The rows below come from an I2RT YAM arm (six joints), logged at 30 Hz.
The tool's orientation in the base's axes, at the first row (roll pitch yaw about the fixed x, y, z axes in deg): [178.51, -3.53, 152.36]
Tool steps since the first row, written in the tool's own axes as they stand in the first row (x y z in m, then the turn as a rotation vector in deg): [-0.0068, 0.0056, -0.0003, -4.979, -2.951, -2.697]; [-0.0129, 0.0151, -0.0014, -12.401, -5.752, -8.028]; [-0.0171, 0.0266, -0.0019, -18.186, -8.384, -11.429]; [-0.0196, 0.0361, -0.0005, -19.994, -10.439, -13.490]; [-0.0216, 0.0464, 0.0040, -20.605, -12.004, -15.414]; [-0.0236, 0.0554, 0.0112, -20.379, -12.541, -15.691]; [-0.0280, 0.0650, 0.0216, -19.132, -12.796, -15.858]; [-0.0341, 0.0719, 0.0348, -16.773, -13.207, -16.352]
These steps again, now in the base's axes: [0.0086, 0.0018, 0.0000, 3.144, -5.056, 2.308]; [0.0185, 0.0073, 0.0010, 8.630, -11.246, 7.097]; [0.0276, 0.0155, 0.0015, 12.665, -16.429, 10.066]; [0.0341, 0.0228, 0.0002, 13.396, -19.191, 11.958]; [0.0405, 0.0313, -0.0041, 13.289, -20.958, 13.799]; [0.0462, 0.0387, -0.0112, 12.852, -21.342, 14.076]; [0.0541, 0.0457, -0.0216, 11.637, -20.999, 14.312]; [0.0621, 0.0496, -0.0350, 9.381, -20.296, 14.940]
